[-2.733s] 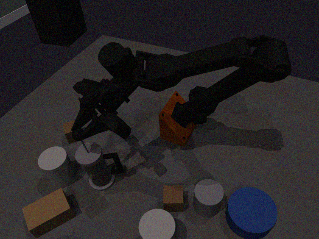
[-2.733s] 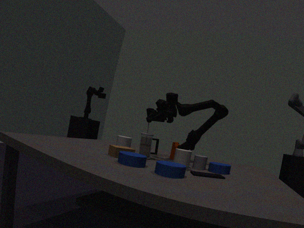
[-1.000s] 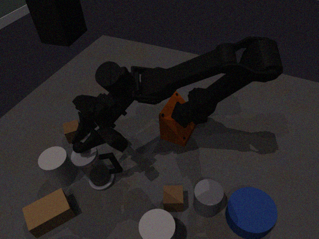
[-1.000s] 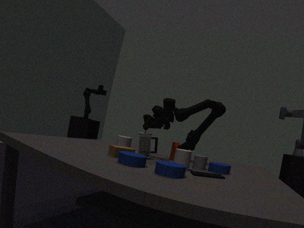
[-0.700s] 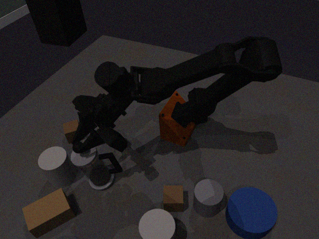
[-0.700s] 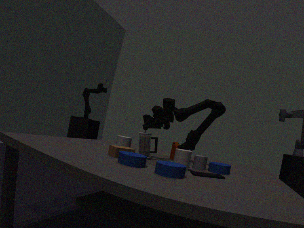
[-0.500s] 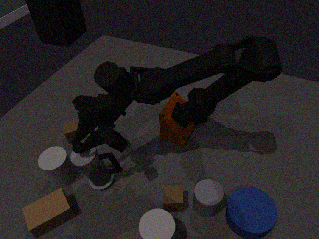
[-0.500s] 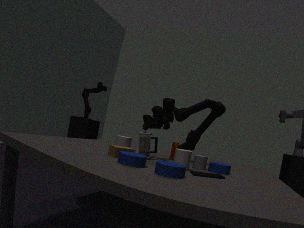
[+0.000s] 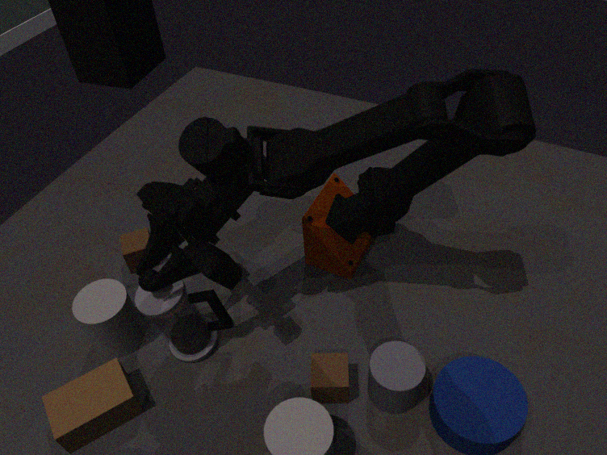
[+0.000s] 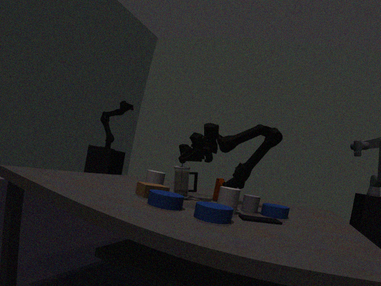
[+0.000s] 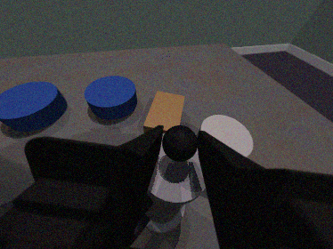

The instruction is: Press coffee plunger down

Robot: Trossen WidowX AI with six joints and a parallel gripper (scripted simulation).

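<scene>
Right now my gripper tip is 80 mm above the coffee press, 30 mm to the right of it and 20 mm past it.
</scene>
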